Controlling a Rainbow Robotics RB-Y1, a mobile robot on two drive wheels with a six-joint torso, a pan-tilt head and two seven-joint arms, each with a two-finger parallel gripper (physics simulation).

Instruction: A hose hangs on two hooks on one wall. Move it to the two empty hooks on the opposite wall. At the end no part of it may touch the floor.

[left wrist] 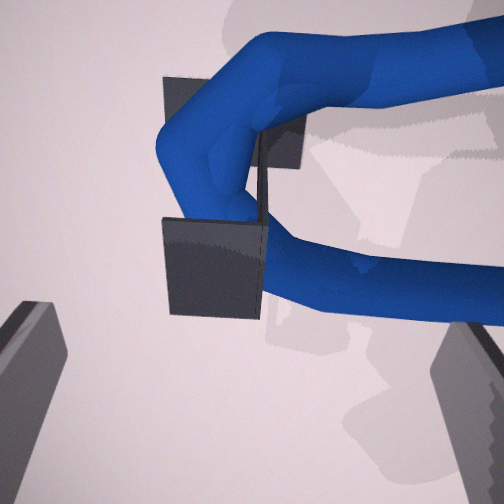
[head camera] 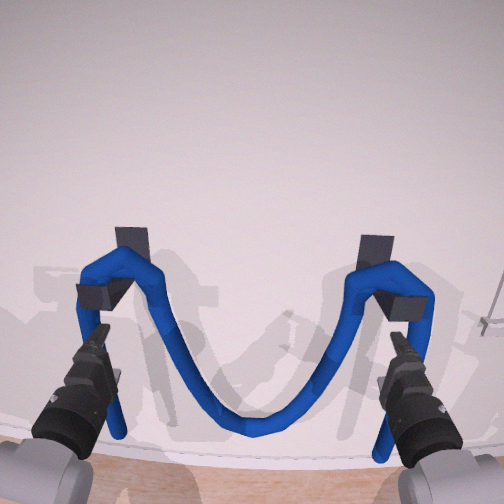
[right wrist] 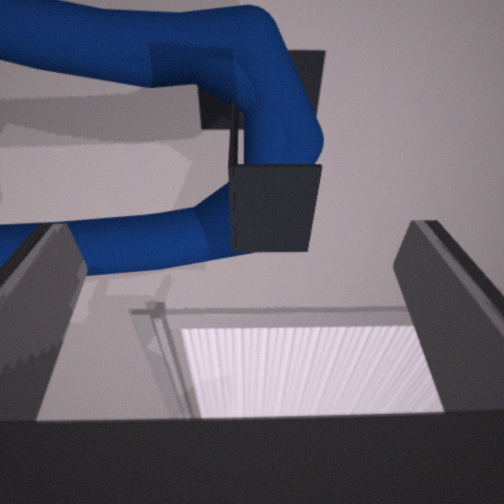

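Observation:
A blue hose hangs on two dark hooks on the pale wall, over the left hook and the right hook. It sags in a deep loop between them, and both ends hang down close to the floor line. My left gripper is open and empty just below the left hook, beside the hose's left hanging end. My right gripper is open and empty just below the right hook. The left wrist view shows the hose bent over the hook. The right wrist view shows the hose on its hook.
The wall meets a wooden floor at the bottom of the head view. A window frame shows at the far right, and a bright ribbed panel shows in the right wrist view.

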